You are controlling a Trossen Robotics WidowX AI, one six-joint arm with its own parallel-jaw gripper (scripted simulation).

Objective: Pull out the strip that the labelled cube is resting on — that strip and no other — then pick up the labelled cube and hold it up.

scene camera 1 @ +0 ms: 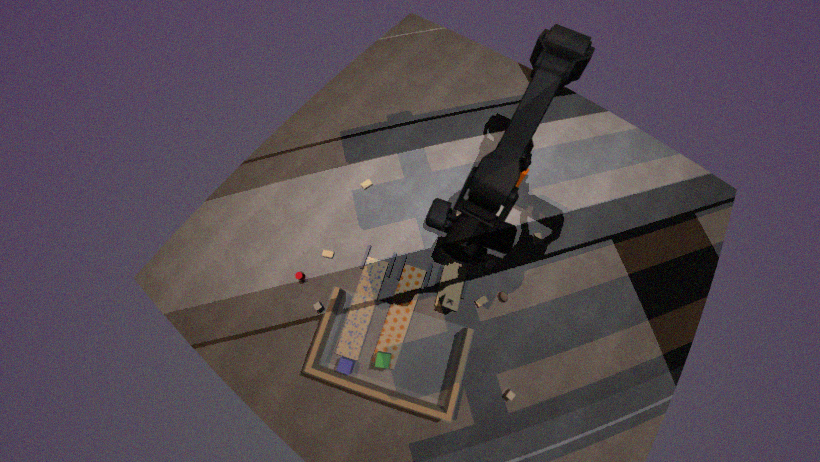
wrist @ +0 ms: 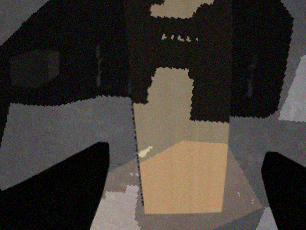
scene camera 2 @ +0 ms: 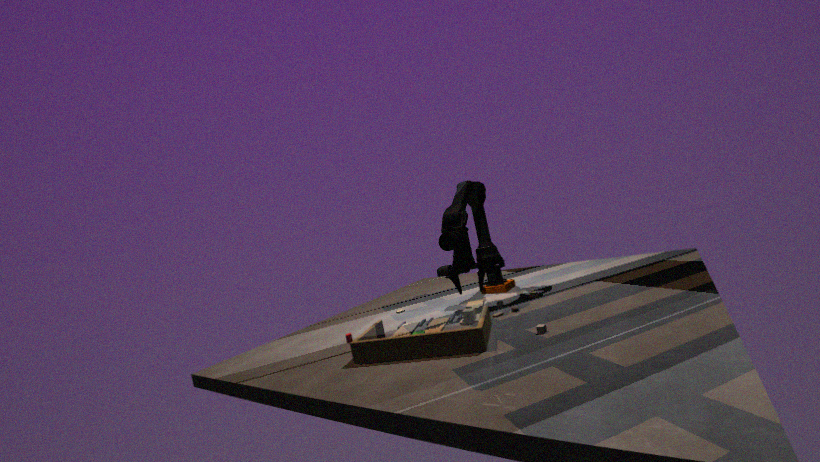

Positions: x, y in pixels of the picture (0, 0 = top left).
Labels:
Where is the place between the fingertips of the gripper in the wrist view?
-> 187, 157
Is the gripper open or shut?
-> Open.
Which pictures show the gripper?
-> Scene camera 1, the wrist view and scene camera 2: all of them.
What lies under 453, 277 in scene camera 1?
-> A tan strip.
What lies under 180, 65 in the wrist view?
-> A tan strip.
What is the gripper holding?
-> Nothing.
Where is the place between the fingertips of the gripper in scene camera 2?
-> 471, 293

